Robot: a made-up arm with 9 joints. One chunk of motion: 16 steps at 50 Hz.
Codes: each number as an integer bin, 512 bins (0 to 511) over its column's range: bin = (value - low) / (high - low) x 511, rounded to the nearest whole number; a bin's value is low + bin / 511 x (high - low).
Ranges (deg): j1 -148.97..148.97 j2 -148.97..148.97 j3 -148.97..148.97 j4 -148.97..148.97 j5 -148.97..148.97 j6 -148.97..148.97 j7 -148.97..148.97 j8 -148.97..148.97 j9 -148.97..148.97
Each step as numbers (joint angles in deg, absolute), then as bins.
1 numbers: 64.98 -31.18 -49.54 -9.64 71.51 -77.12 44.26 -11.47 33.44
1 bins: 367 202 171 239 378 123 331 236 313
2 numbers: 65.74 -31.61 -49.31 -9.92 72.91 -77.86 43.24 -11.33 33.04
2 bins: 368 201 171 238 381 122 330 236 312
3 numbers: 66.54 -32.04 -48.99 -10.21 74.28 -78.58 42.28 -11.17 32.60
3 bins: 370 201 171 238 383 121 328 236 311
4 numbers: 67.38 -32.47 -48.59 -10.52 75.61 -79.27 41.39 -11.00 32.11
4 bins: 371 200 172 237 385 120 326 237 311
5 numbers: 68.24 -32.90 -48.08 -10.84 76.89 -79.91 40.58 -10.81 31.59
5 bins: 373 199 173 237 387 118 325 237 310
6 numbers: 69.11 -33.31 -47.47 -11.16 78.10 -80.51 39.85 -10.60 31.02
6 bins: 374 198 174 236 389 117 324 237 309
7 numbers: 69.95 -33.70 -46.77 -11.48 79.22 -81.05 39.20 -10.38 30.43
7 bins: 375 198 175 236 391 116 323 238 308
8 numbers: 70.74 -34.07 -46.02 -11.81 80.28 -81.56 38.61 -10.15 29.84
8 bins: 377 197 177 235 393 116 322 238 307
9 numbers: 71.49 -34.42 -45.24 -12.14 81.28 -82.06 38.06 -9.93 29.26
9 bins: 378 196 178 235 395 115 321 238 306
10 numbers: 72.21 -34.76 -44.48 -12.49 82.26 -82.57 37.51 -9.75 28.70
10 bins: 379 196 179 234 397 114 320 239 305
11 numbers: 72.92 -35.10 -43.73 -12.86 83.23 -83.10 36.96 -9.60 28.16
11 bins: 381 195 180 233 398 113 319 239 304
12 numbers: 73.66 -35.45 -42.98 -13.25 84.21 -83.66 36.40 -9.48 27.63
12 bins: 382 195 182 233 400 112 318 239 303
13 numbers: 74.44 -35.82 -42.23 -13.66 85.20 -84.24 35.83 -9.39 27.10
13 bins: 383 194 183 232 402 111 317 239 302
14 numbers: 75.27 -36.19 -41.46 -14.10 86.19 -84.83 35.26 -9.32 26.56
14 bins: 385 193 184 231 403 110 316 240 301
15 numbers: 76.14 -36.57 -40.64 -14.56 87.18 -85.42 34.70 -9.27 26.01
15 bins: 386 193 186 231 405 109 315 240 300
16 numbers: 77.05 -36.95 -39.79 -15.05 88.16 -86.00 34.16 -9.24 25.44
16 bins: 388 192 187 230 407 108 314 240 299
